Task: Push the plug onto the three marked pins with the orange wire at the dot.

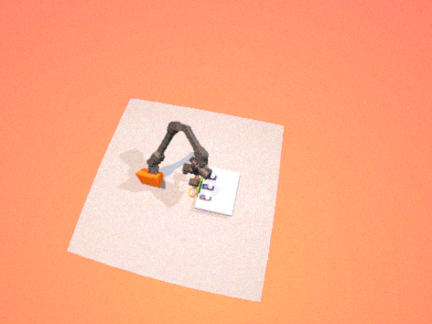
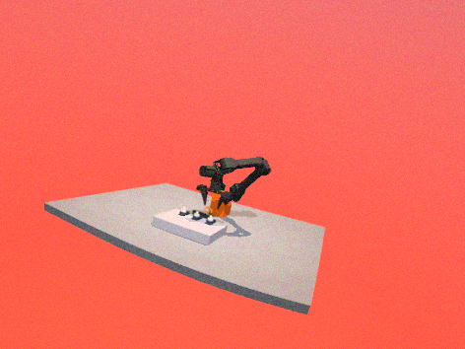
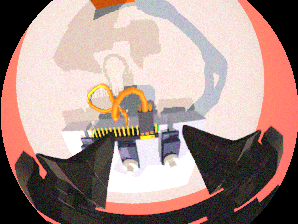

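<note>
Now: gripper tip 80 mm short of the dark servo, 40 mm to the left of it and 60 mm above it.
</note>
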